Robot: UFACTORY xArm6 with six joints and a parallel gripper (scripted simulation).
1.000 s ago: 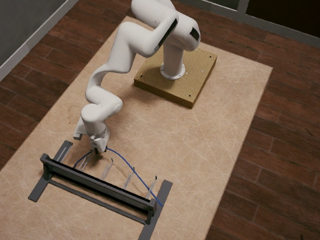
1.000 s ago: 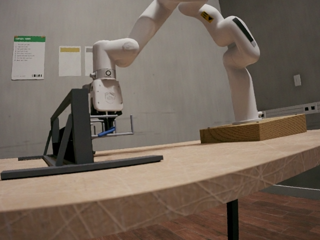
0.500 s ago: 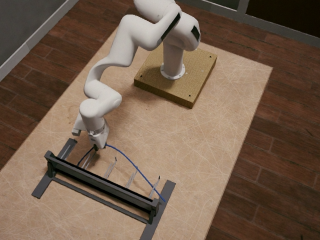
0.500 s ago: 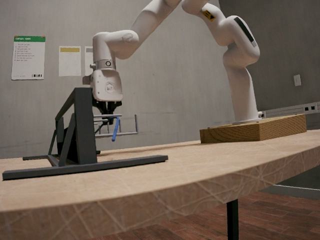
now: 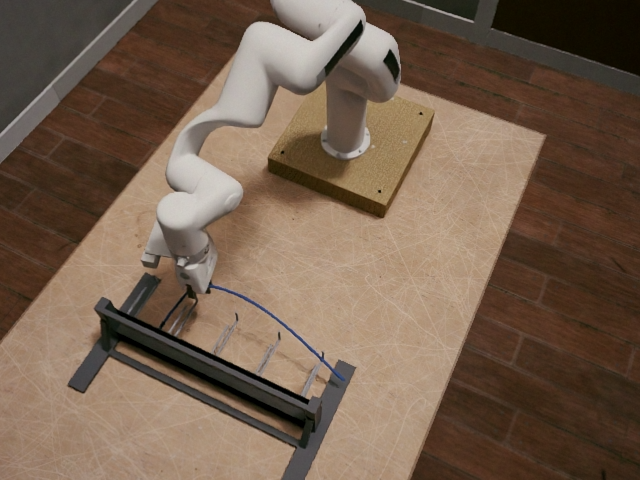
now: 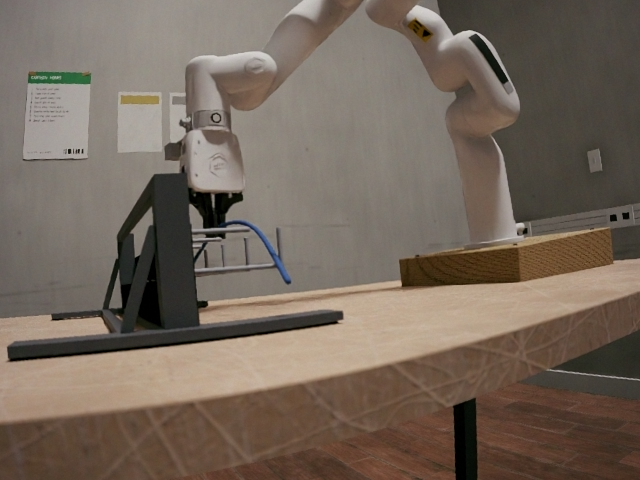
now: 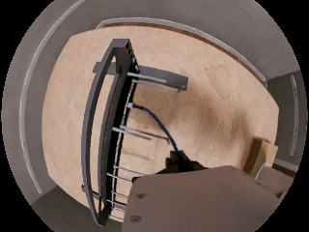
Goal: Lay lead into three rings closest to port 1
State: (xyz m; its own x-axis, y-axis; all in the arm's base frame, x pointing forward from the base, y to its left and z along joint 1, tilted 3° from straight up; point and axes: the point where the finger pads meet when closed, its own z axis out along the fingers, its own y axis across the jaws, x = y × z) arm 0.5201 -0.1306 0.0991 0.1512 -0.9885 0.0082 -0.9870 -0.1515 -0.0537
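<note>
Right now my hand is 140 mm short of the dark grey rack, 70 mm to the right of it and 60 mm above it.
</note>
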